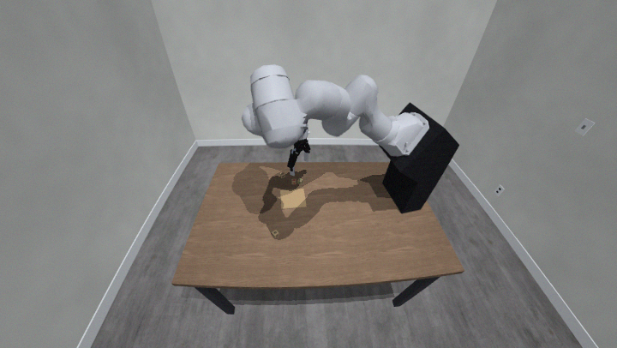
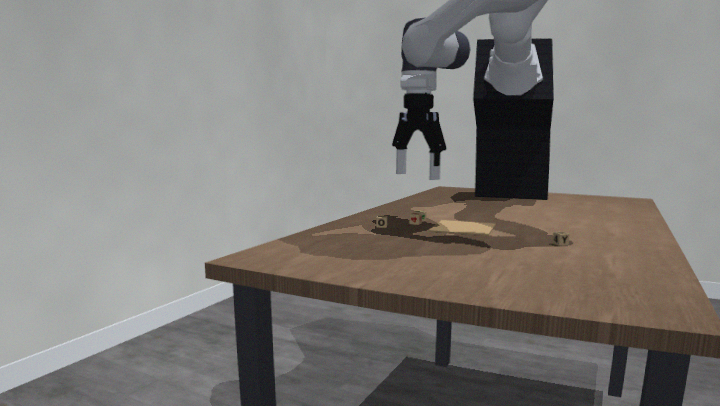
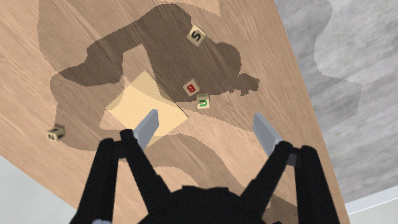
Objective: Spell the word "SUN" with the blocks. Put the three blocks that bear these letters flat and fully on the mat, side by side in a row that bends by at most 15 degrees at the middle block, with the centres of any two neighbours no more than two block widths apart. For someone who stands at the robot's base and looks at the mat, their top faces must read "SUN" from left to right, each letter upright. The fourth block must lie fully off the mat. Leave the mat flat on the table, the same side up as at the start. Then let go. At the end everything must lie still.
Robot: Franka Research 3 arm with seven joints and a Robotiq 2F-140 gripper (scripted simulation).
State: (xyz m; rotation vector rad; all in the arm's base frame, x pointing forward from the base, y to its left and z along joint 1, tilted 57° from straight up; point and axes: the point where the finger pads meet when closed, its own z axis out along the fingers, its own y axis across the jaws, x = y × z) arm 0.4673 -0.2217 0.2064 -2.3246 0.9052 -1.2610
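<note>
Now: hand 10 mm to the right of the U block and 110 mm above it. From my hand the other things lie so: S block (100 mm ahead, 60 mm to the right, 110 mm below); then tan mat (60 mm ahead, 130 mm to the left, 120 mm below).
</note>
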